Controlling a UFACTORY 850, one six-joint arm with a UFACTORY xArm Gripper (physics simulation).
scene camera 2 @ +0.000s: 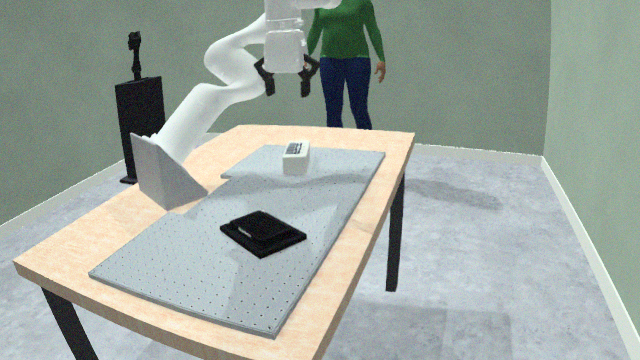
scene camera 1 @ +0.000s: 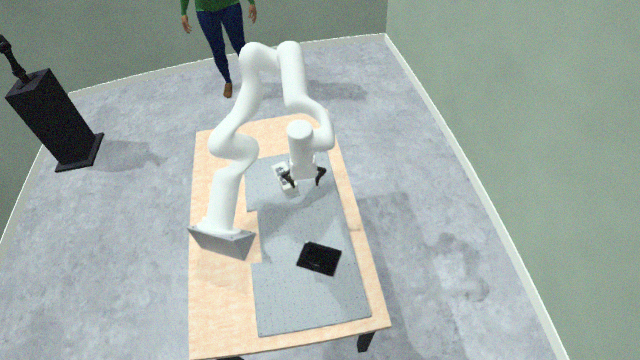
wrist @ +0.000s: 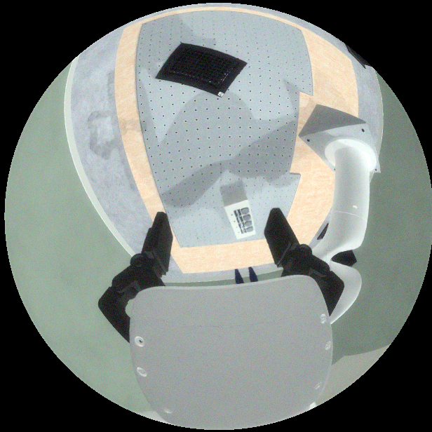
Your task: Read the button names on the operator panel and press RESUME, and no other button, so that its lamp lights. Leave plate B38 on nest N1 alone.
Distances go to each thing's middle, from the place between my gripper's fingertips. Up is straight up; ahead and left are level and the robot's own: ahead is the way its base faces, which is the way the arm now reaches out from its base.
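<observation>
My hand's 24 cm above the black plate (scene camera 2: 258, 227), 20 cm to the left of it and 1 cm short of it. As for the white operator panel (scene camera 2: 297, 163), that's 24 cm below my hand, 24 cm to the left of it and 9 cm behind it.
</observation>
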